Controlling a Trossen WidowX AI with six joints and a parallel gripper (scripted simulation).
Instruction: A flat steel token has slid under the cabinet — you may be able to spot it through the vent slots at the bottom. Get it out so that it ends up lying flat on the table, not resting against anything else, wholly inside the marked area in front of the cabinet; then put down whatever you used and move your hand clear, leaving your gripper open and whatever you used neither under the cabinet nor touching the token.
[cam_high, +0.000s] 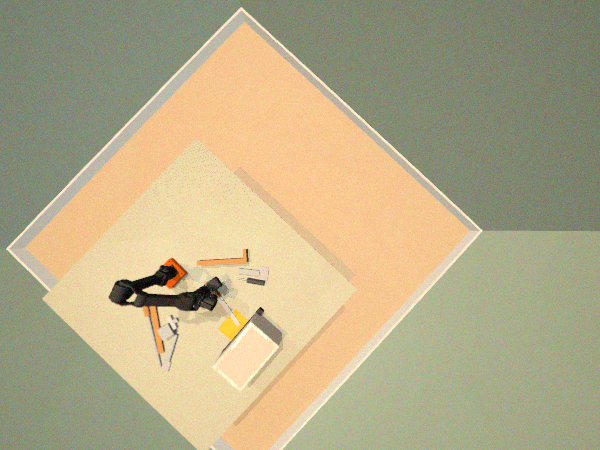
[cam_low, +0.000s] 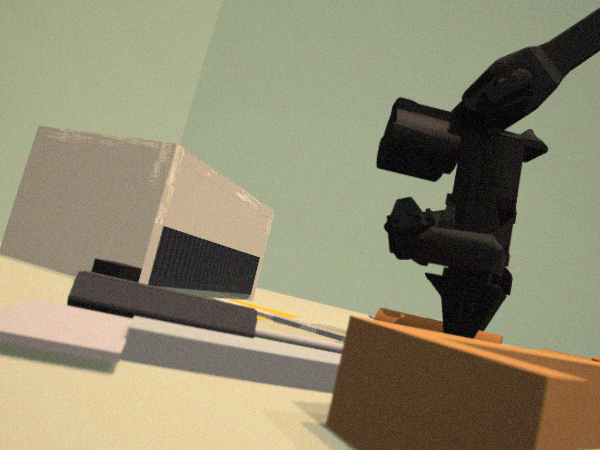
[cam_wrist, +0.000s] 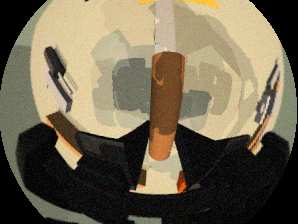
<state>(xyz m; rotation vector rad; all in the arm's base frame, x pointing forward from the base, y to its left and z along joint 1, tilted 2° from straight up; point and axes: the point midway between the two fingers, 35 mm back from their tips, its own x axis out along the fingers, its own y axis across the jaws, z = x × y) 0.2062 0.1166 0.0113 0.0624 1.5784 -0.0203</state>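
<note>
My gripper tip is now 190 mm to the right of the dark screwdriver and 100 mm short of it. Also, from my gripper tip: token: 390 mm ahead, 20 mm to the right; then orange stick: 390 mm to the right, 10 mm behind.
</note>
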